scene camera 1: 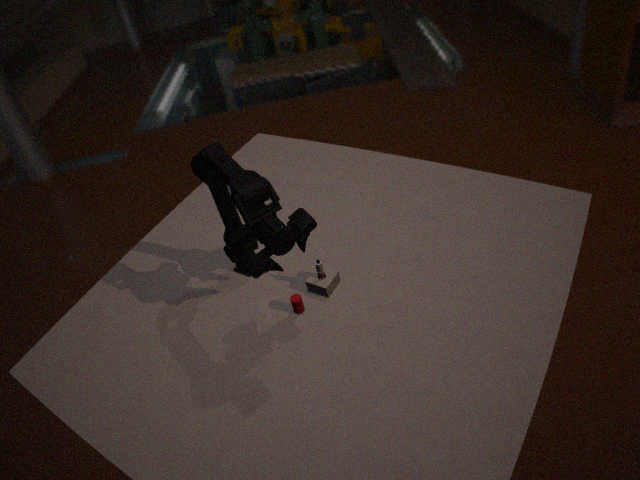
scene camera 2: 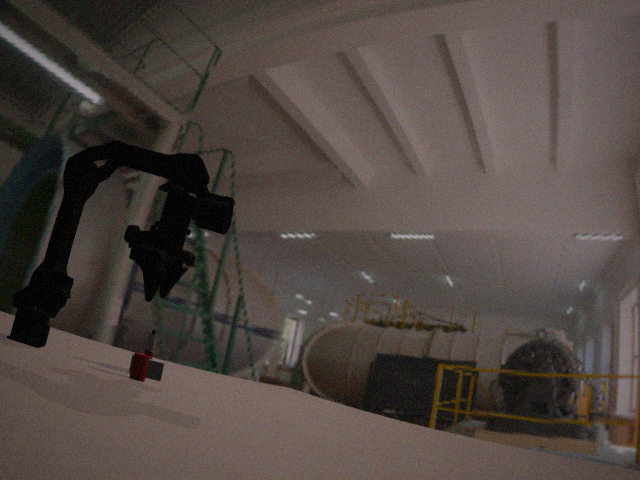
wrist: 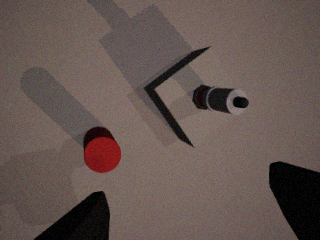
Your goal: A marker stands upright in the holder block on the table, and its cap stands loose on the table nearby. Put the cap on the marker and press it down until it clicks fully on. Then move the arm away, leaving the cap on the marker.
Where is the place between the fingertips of my gripper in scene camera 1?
At 292,260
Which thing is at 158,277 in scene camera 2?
My gripper.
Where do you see a pale holder block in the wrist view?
At 150,89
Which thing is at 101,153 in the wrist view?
A red cap.
